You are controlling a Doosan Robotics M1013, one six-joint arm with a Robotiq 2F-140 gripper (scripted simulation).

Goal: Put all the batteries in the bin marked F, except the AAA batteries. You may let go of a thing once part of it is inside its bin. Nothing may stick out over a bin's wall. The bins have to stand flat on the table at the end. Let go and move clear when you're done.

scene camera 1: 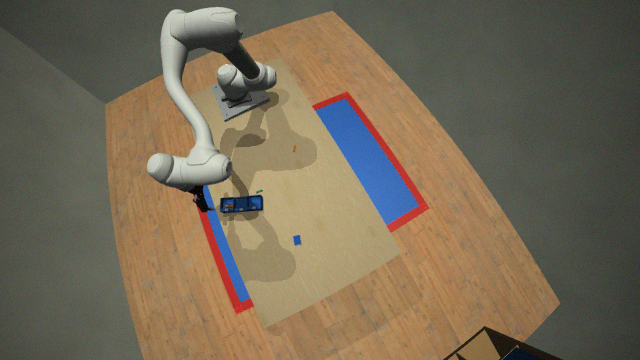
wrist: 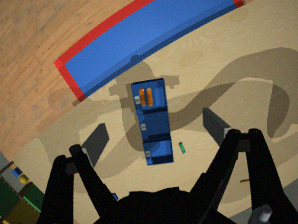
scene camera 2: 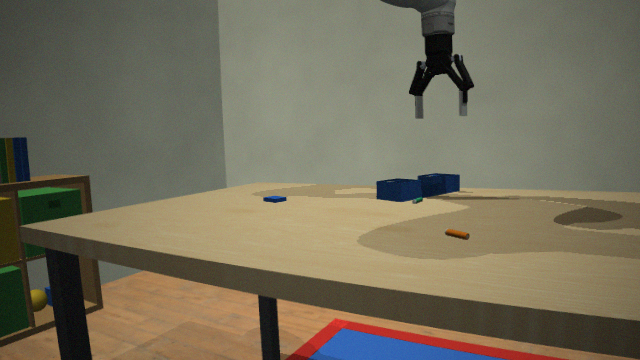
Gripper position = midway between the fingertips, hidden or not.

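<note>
Gripper (scene camera 2: 440, 117), (wrist: 154, 124), in view. Joined blue bins (scene camera 2: 401, 190), (wrist: 156, 118), in view too.
</note>
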